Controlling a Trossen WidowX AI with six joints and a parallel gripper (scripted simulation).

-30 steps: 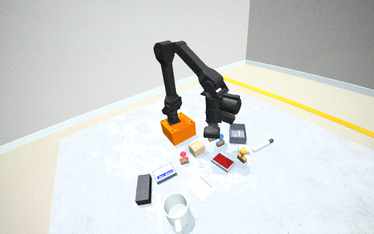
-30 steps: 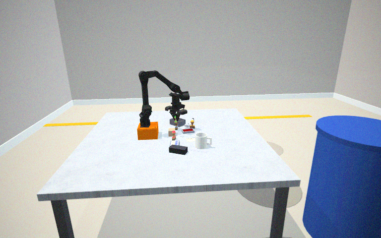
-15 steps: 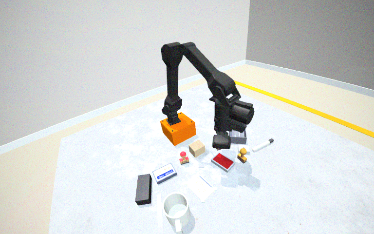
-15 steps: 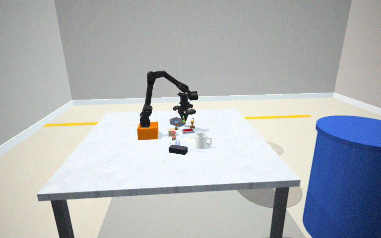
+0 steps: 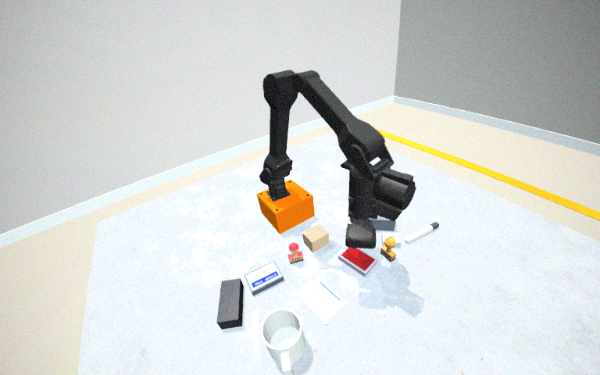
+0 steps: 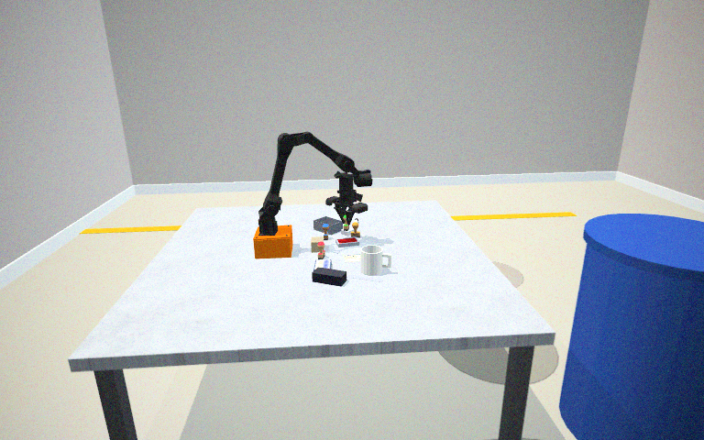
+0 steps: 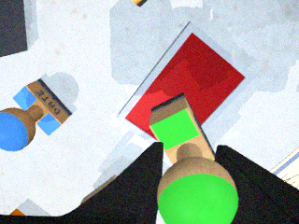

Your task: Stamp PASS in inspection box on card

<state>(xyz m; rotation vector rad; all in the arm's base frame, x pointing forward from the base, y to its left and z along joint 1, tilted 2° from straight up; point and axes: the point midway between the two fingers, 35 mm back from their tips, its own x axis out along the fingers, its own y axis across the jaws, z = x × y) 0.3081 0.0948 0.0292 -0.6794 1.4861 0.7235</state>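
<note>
The red ink pad lies 8 cm below my gripper tip. Round my gripper tip: yellow-knobbed stamp: 3 cm ahead, 8 cm to the left, 7 cm below; then blue-knobbed stamp: 9 cm behind, 6 cm to the left, 7 cm below; then green-knobbed stamp: right at my gripper tip.
</note>
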